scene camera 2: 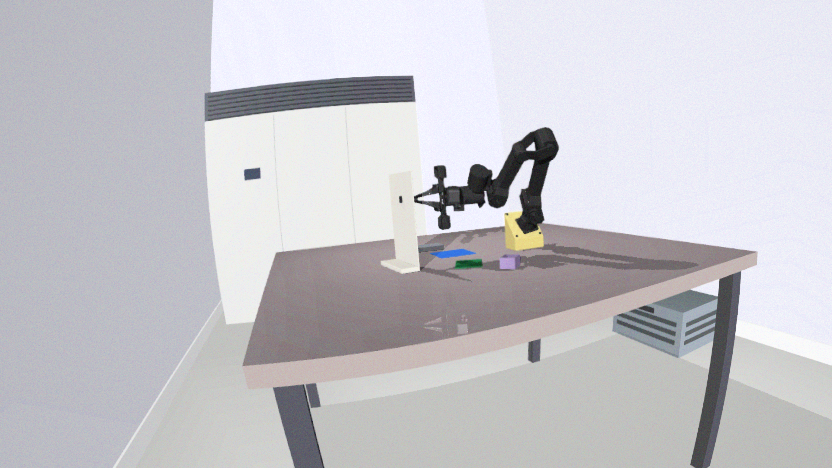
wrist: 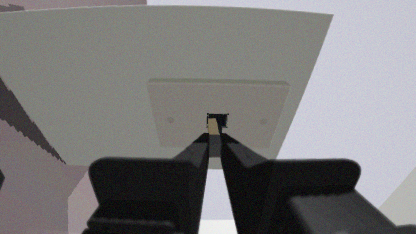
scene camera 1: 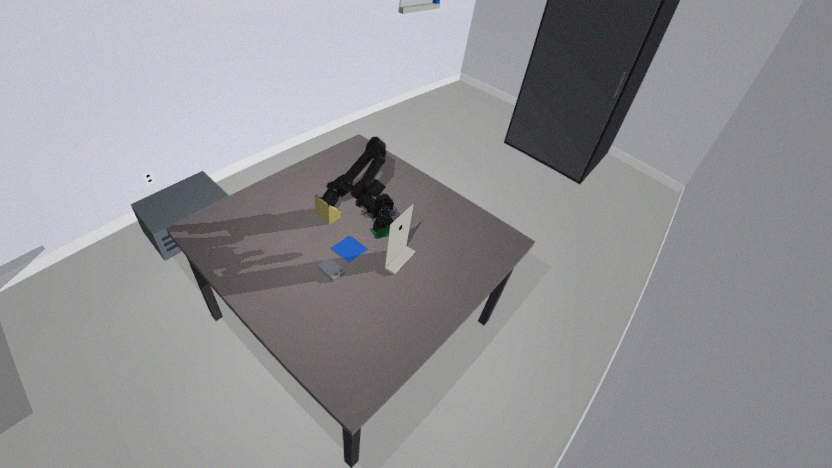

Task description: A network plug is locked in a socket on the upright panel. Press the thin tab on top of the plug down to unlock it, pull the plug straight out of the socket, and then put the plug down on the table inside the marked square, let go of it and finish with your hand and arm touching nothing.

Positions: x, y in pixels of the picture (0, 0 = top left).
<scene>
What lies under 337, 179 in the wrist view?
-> My gripper.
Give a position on an upright panel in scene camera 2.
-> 401, 185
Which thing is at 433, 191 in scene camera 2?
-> My gripper.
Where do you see an upright panel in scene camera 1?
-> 398, 253
</scene>
